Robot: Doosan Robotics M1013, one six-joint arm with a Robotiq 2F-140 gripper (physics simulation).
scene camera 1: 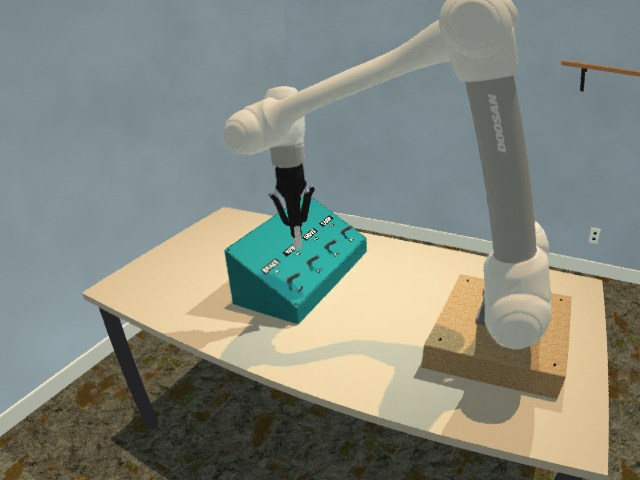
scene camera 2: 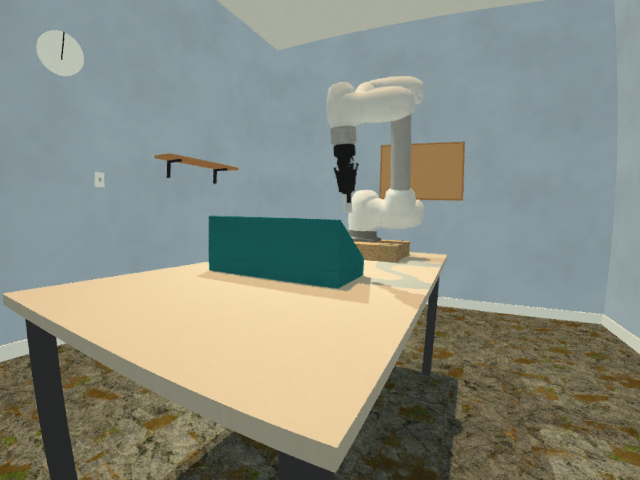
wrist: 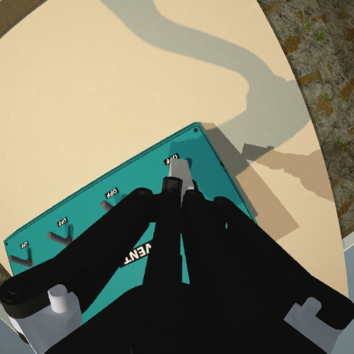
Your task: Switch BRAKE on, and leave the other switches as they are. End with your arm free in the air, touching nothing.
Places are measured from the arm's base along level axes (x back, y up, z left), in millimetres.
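Pixels of known places: gripper, fingertip midpoint: (scene camera 1: 297, 247) (scene camera 2: 347, 212); arm's base, link origin: (scene camera 2: 362, 240).
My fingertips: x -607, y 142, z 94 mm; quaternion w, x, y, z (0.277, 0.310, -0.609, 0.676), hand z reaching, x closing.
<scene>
Ahead of a thing's pixels: the offset from my fingertips to its middle. Level surfaces: height alone.
A teal sloped switch box @(dx -107, dy -153, dz -196 mm) (scene camera 1: 258, 248) (scene camera 2: 273, 250) (wrist: 150, 172) stands on the table. Its four levers are in a row. The BRAKE lever @(dx -25, dy -105, dz -11 mm) (scene camera 1: 293, 280) is at the near-left end in scene camera 1 and leans the same way as the VENT lever @(dx -18, dy -105, dz -130 mm) (scene camera 1: 312, 262) and the two beyond it, toward the OFF marks. In the wrist view the fingers hide the BRAKE lever; the VENT lever (wrist: 105, 205) and the other two lean toward their OFF marks. My gripper (scene camera 1: 296, 237) (scene camera 2: 347, 202) (wrist: 176, 171) is shut and empty. It hangs above the box's slope, apart from it.
The light table @(dy -221 mm) (scene camera 1: 175, 258) (scene camera 2: 206, 335) (wrist: 100, 100) bears the box and a wooden base block (scene camera 1: 439, 335) (scene camera 2: 387, 252) under the arm. The third lever @(dx -10, dy -105, dz -250 mm) (scene camera 1: 330, 246) (wrist: 60, 238) and fourth lever @(dx -3, dy -105, dz -370 mm) (scene camera 1: 346, 232) (wrist: 21, 261) stand beyond VENT.
</scene>
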